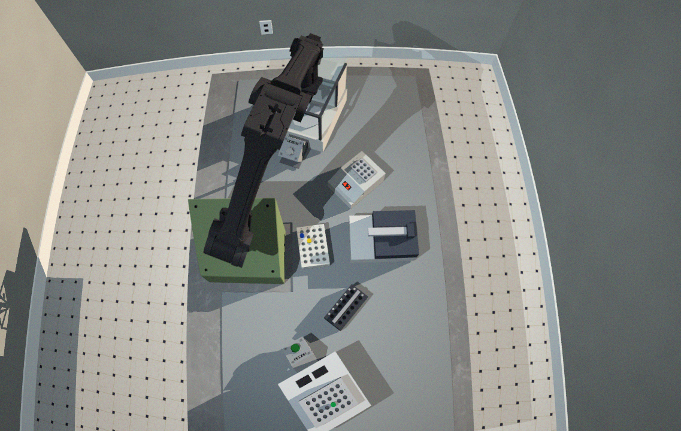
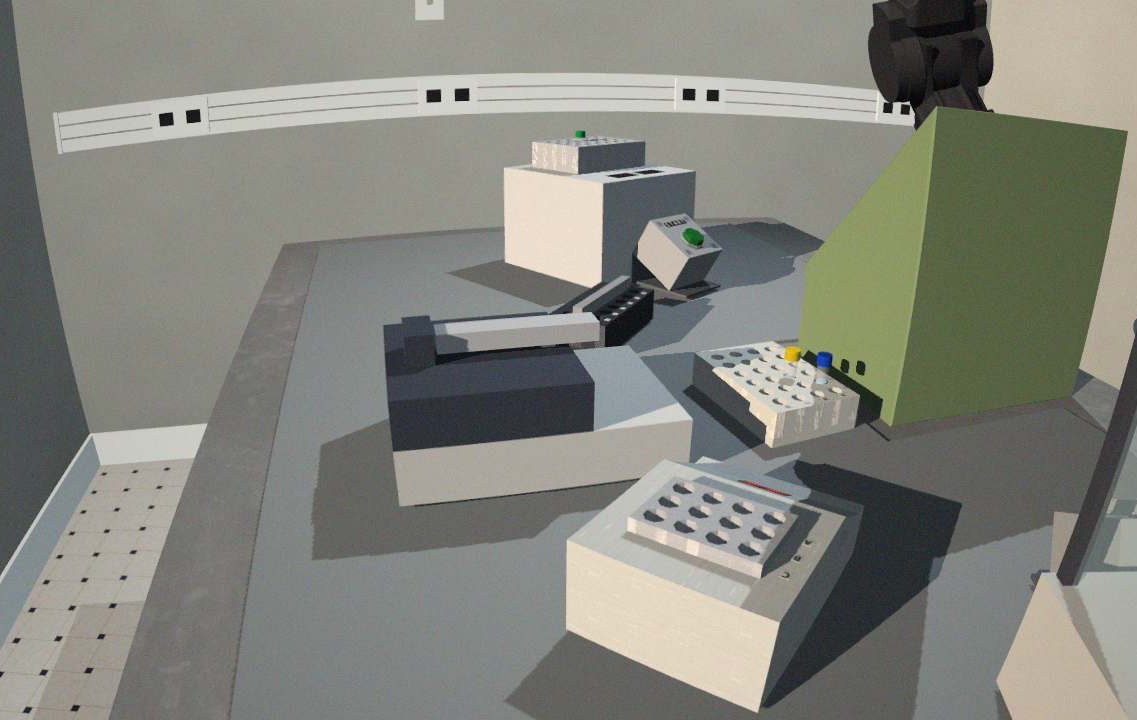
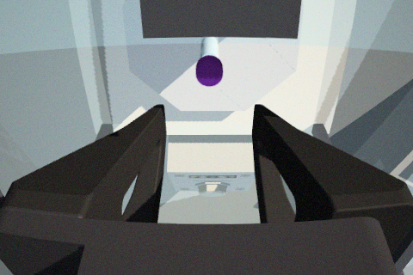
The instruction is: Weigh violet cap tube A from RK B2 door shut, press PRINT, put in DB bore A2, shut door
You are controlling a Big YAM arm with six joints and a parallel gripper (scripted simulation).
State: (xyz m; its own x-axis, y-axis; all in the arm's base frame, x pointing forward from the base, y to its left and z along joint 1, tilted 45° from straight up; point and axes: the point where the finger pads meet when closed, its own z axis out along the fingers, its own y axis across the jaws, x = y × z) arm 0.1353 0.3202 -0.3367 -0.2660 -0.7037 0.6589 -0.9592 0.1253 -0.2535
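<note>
Right now my hand is 90 mm above the octagonal balance pan. Also, from my hand: tube rack RK (440 mm to the right, 160 mm below, 70 mm ahead); then dry block DB (210 mm to the right, 190 mm ahead, 140 mm below); then spectrophotometer SP (400 mm to the right, 280 mm ahead, 110 mm below).
</note>
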